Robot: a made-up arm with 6 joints. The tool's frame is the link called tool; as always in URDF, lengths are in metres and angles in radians. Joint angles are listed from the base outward. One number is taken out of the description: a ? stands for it. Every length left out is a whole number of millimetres.
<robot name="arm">
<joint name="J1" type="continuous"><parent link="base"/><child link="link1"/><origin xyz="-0.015 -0.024 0.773"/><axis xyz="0 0 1"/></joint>
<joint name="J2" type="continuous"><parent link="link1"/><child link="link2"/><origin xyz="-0.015 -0.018 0" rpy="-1.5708 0 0"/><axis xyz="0 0 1"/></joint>
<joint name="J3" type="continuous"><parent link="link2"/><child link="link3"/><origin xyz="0.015 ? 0" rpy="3.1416 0 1.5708"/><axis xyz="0 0 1"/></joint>
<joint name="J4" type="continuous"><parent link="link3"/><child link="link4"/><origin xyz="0.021 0.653 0" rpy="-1.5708 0 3.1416"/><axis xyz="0 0 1"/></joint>
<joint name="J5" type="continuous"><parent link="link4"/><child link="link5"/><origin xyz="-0.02 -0.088 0" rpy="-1.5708 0 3.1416"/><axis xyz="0 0 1"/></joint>
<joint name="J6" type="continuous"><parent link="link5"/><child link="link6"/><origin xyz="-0.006 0.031 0" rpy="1.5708 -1.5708 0"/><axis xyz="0 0 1"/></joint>
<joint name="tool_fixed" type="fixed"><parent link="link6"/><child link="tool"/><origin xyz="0.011 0.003 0" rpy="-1.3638 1.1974 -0.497"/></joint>
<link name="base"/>
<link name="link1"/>
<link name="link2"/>
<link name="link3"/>
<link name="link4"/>
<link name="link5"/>
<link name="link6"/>
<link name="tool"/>
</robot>
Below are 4 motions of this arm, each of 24 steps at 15 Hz.
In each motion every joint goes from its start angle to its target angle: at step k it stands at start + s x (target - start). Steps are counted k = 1, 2, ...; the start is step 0. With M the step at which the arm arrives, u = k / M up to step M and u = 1 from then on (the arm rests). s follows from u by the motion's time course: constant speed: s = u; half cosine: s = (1 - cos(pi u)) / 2; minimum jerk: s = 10 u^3 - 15 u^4 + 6 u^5.
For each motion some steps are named. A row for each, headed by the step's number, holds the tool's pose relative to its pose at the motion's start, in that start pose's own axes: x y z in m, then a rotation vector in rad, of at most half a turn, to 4 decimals.
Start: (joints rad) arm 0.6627 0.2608 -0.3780 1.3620 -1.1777 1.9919
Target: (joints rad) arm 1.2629 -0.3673 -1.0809 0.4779 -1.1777 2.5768
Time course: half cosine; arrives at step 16
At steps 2, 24:
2: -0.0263 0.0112 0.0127 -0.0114 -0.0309 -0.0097
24: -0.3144 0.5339 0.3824 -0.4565 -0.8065 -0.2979

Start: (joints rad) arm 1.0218 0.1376 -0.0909 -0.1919 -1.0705 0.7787
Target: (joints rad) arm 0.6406 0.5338 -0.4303 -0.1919 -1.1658 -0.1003
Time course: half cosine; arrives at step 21
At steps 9, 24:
9: 0.2359 -0.0849 -0.0293 0.3883 0.4588 -0.1047
24: 0.5315 -0.2236 -0.2003 0.9626 1.1715 -0.3767

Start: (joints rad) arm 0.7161 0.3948 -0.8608 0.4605 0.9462 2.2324
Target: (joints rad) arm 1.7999 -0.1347 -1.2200 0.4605 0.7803 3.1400
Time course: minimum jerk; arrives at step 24
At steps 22, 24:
22: -0.3268 -0.1572 0.4030 -0.8874 -1.2512 -0.4916
24: -0.3290 -0.1571 0.4027 -0.8916 -1.2564 -0.4967

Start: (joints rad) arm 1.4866 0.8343 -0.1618 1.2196 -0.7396 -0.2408
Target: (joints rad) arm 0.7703 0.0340 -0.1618 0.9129 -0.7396 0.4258
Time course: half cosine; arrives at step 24
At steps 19, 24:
19: -0.1089 -0.9433 -0.5555 0.4226 0.1549 -0.2750
24: -0.1731 -1.0009 -0.6409 0.4570 0.1683 -0.3268

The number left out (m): -1.099
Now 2 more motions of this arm.
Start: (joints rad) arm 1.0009 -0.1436 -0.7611 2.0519 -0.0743 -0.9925
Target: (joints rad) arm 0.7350 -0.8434 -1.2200 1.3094 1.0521 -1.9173
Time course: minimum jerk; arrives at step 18
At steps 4, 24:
4: -0.0412 -0.0199 -0.0273 0.1333 0.0535 0.0528
24: -0.4741 -0.0047 -0.4524 1.5205 0.4780 0.9653

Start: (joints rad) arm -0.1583 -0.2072 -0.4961 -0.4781 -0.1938 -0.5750
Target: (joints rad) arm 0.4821 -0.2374 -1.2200 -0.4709 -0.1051 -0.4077
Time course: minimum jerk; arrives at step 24
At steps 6, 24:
6: 0.0221 -0.0473 -0.0167 -0.0608 0.0230 -0.0703
24: 0.0541 -0.4575 0.0242 -0.7136 0.1330 -0.6142

